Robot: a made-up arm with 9 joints. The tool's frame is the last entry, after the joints. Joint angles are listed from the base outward.
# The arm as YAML. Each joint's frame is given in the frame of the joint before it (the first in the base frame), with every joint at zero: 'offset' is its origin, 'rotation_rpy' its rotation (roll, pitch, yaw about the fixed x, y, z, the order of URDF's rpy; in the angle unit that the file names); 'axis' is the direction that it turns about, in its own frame. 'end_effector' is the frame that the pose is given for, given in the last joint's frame.
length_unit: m
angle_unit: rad
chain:
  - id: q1
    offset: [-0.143, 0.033, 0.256]
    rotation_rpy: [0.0, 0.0, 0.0]
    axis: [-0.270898, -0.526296, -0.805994]
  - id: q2
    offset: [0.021, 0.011, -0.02]
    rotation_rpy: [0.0, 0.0, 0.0]
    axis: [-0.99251, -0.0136, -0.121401]
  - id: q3
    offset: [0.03, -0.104, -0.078]
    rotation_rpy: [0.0, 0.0, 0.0]
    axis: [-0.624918, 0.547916, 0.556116]
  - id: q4
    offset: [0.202, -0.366, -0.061]
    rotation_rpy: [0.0, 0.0, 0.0]
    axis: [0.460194, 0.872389, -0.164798]
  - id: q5
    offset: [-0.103, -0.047, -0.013]
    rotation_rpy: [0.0, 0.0, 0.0]
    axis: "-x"
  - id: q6
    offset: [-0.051, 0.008, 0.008]
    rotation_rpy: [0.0, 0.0, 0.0]
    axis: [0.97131, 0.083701, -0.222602]
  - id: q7
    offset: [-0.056, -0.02, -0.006]
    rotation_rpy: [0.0, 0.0, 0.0]
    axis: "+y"
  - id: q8
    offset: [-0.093, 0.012, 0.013]
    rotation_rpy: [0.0, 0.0, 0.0]
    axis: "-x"
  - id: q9
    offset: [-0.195, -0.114, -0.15]
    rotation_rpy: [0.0, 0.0, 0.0]
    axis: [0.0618, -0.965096, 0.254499]
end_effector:
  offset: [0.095, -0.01, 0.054]
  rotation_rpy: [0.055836, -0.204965, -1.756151]
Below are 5 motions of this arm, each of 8 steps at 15 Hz.
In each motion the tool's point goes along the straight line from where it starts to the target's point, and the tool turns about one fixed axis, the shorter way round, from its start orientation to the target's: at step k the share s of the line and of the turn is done. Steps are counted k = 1, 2, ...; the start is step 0. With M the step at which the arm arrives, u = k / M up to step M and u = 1 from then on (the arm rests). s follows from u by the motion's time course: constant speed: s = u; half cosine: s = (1 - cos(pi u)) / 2; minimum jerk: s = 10 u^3 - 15 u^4 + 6 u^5.
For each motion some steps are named. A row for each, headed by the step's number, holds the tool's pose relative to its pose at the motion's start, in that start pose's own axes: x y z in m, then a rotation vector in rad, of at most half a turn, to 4 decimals.
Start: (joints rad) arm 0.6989 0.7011 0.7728 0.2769 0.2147 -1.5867 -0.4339 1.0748 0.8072
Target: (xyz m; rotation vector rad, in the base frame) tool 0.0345 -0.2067 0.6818 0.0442 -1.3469 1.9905
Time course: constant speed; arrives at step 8
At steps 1, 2, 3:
1: -0.0099 0.0072 -0.0461 0.0173 -0.1671 -0.0175
2: -0.0198 0.0144 -0.0922 0.0346 -0.3341 -0.0350
3: -0.0297 0.0216 -0.1383 0.0519 -0.5012 -0.0525

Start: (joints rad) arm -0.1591 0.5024 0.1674 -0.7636 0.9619 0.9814 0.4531 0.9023 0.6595
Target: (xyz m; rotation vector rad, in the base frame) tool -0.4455 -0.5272 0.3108 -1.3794 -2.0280 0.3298
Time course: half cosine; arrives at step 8
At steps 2, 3, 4, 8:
2: 0.0014 -0.0121 0.0349 0.0201 -0.1012 0.1015
3: 0.0030 -0.0256 0.0736 0.0423 -0.2133 0.2140
4: 0.0048 -0.0414 0.1192 0.0686 -0.3456 0.3466
8: 0.0096 -0.0828 0.2383 0.1371 -0.6911 0.6932

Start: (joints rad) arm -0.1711 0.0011 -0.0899 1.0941 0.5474 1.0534 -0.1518 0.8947 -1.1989
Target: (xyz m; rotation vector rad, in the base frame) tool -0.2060 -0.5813 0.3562 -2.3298 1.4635 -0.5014
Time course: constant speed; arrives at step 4
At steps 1, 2, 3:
1: 0.0101 -0.0213 0.0042 -0.0744 -0.0594 0.0080
2: 0.0202 -0.0426 0.0085 -0.1489 -0.1188 0.0161
3: 0.0303 -0.0639 0.0127 -0.2233 -0.1783 0.0241

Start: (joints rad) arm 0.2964 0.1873 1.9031 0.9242 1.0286 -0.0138 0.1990 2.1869 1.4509
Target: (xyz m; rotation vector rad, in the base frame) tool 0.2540 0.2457 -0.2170 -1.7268 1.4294 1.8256
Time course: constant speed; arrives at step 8
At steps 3, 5, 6, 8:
3: 0.1316 -0.1245 -0.0630 -0.0514 0.2972 -0.0634
5: 0.2193 -0.2074 -0.1050 -0.0856 0.4953 -0.1057
6: 0.2632 -0.2489 -0.1259 -0.1027 0.5944 -0.1268
8: 0.3509 -0.3319 -0.1679 -0.1370 0.7925 -0.1691

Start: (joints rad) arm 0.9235 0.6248 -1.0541 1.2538 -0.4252 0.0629 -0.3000 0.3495 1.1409
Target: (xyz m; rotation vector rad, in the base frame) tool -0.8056 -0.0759 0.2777 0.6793 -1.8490 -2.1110
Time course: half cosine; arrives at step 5
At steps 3, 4, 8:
3: -0.0936 0.1377 0.0087 0.0063 -0.1357 0.5393
4: -0.1293 0.1903 0.0120 0.0088 -0.1876 0.7453
8: -0.1429 0.2104 0.0132 0.0097 -0.2074 0.8240

